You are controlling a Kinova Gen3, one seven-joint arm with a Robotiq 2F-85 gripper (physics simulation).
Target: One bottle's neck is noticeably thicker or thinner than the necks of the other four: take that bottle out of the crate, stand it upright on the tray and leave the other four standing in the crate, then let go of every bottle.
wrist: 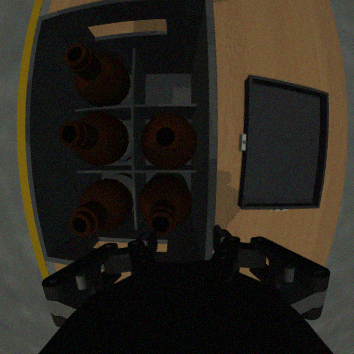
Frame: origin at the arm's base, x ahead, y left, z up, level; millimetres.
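Where they show: gripper, fingertip midpoint: [183,235].
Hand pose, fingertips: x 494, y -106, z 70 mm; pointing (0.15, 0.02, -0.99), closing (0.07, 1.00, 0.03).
Note:
Each offset is from my fingertips to the top centre of the thing. "*": to the spot under its first point. Level surfaces: height alone.
Brown bottles stand in the crate @[108 mm back, 53 mm right, 11 mm up] [212,125]. The left column holds a far bottle @[198 mm back, 86 mm right, 1 mm down] [102,80], a middle bottle @[115 mm back, 99 mm right, 1 mm down] [105,137] and a near bottle @[21 mm back, 108 mm right, 1 mm down] [107,202]. The right column holds a middle bottle @[97 mm back, 5 mm right, 1 mm down] [175,154], its neck seen end-on from above, and a near bottle @[16 mm back, 21 mm right, 1 mm down] [165,195]. The far right compartment @[* 204 mm back, 6 mm right, 156 mm down] [162,87] is empty. Neck widths are hard to compare in the dim view. The dark tray @[* 71 mm back, 220 mm left, 159 mm down] [282,145] lies right of the crate with no bottle on it. My gripper [183,235] is open and empty, its left fingertip close to the near right bottle's mouth in the view.
The crate's right wall rises between the bottles and the tray. Thin dividers @[108 mm back, 53 mm right, 70 mm down] [134,120] separate the compartments. The wooden table @[164 mm down] [232,45] extends around the tray, which has a raised rim. A yellow line [23,125] runs along the floor at the left.

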